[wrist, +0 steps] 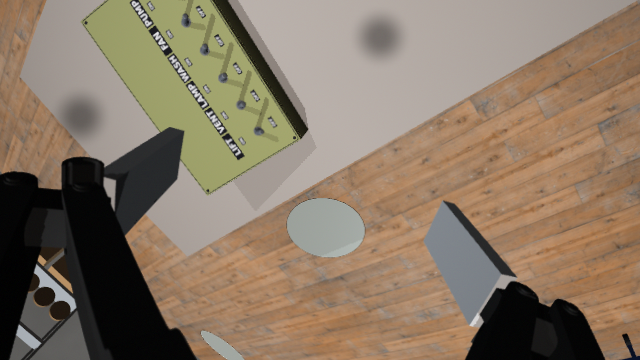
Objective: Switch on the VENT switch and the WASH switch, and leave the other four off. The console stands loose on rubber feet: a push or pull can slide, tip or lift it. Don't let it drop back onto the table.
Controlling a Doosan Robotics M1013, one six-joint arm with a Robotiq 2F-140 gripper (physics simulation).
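Frame: origin at the arm's base, x ahead, y left, z up, level; metres.
Where they show: gripper, fingertip midpoint: [312,190].
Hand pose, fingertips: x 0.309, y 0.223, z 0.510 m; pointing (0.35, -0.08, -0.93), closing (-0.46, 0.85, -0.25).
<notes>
Things, the pixels of their top centre, and the offset from my fingertips. Level surfaces: height alone.
- VENT switch at its top centre: [237,108] dx +0.344, dy -0.113, dz -0.476 m
- WASH switch at its top centre: [199,50] dx +0.314, dy -0.254, dz -0.476 m
- LIFT at its top centre: [255,135] dx +0.360, dy -0.043, dz -0.476 m
- LAMP at its top centre: [218,79] dx +0.329, dy -0.184, dz -0.476 m
- FAN at its top centre: [179,20] dx +0.298, dy -0.324, dz -0.476 m
- pale table top at its surface level: dz -0.605 m
The green console [170,110] lies at the upper left of the wrist view on a pale table top, its far end cut off by the frame. Its labels read PUMP, FAN, WASH, LAMP, VENT and LIFT. The VENT switch [241,105] and the WASH switch [204,49] show as small dark knobs between their ON and OFF marks. The LIFT [258,131], LAMP [223,77] and FAN [186,21] knobs look alike; which way the levers lean is hard to tell. The PUMP switch is out of view. My gripper [312,190] is wide open and empty; its left finger overlaps the console's near edge in view.
The pale table top [450,50] ends in a slanting edge, with wooden floor [500,165] beyond it. Two grey-green discs [325,227] [222,345] show against the floor. A tray-like unit with round brown items [44,296] is at the lower left, partly behind the gripper.
</notes>
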